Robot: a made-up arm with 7 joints. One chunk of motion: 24 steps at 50 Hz.
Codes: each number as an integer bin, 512 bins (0 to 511) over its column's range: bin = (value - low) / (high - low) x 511, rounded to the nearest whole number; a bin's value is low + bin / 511 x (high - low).
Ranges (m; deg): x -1.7..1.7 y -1.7..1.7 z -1.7..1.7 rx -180..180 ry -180..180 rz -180..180
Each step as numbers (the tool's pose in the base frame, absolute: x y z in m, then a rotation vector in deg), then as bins.
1 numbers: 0.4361 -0.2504 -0.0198 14.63 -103.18 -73.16
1 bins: 321 218 253 276 109 152
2 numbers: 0.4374 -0.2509 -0.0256 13.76 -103.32 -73.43
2 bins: 321 218 252 275 109 151
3 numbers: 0.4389 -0.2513 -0.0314 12.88 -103.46 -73.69
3 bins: 321 218 251 274 109 151
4 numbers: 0.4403 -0.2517 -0.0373 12.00 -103.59 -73.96
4 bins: 322 218 250 273 108 151
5 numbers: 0.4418 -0.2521 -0.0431 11.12 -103.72 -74.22
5 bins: 322 218 249 271 108 150
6 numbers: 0.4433 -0.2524 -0.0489 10.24 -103.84 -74.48
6 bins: 322 218 248 270 108 150
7 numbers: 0.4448 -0.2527 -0.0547 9.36 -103.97 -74.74
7 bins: 322 218 247 269 108 149
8 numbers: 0.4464 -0.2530 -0.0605 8.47 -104.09 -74.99
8 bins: 323 217 246 268 108 149
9 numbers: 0.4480 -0.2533 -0.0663 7.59 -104.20 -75.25
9 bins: 323 217 246 266 108 149
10 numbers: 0.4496 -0.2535 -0.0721 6.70 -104.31 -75.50
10 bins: 323 217 245 265 107 148
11 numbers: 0.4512 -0.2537 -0.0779 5.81 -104.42 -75.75
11 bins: 323 217 244 264 107 148
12 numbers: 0.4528 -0.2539 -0.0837 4.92 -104.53 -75.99
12 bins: 324 217 243 262 107 148
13 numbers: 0.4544 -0.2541 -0.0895 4.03 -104.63 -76.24
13 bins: 324 217 242 261 107 147
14 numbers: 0.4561 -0.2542 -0.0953 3.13 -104.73 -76.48
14 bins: 324 217 241 260 107 147
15 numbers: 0.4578 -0.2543 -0.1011 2.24 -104.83 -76.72
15 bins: 324 217 240 259 107 147
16 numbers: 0.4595 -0.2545 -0.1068 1.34 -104.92 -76.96
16 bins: 325 217 239 257 107 146
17 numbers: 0.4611 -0.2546 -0.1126 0.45 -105.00 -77.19
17 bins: 325 217 239 256 106 146
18 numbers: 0.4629 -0.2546 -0.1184 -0.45 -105.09 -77.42
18 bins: 325 217 238 255 106 146
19 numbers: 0.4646 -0.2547 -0.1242 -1.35 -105.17 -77.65
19 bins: 325 217 237 254 106 145
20 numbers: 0.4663 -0.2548 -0.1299 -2.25 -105.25 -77.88
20 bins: 326 217 236 252 106 145
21 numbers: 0.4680 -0.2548 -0.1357 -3.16 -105.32 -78.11
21 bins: 326 217 235 251 106 145
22 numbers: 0.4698 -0.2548 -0.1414 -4.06 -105.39 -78.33
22 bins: 326 217 234 250 106 144
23 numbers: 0.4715 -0.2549 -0.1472 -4.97 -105.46 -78.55
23 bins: 326 217 233 248 106 144
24 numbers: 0.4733 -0.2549 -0.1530 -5.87 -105.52 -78.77
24 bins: 327 217 233 247 106 144
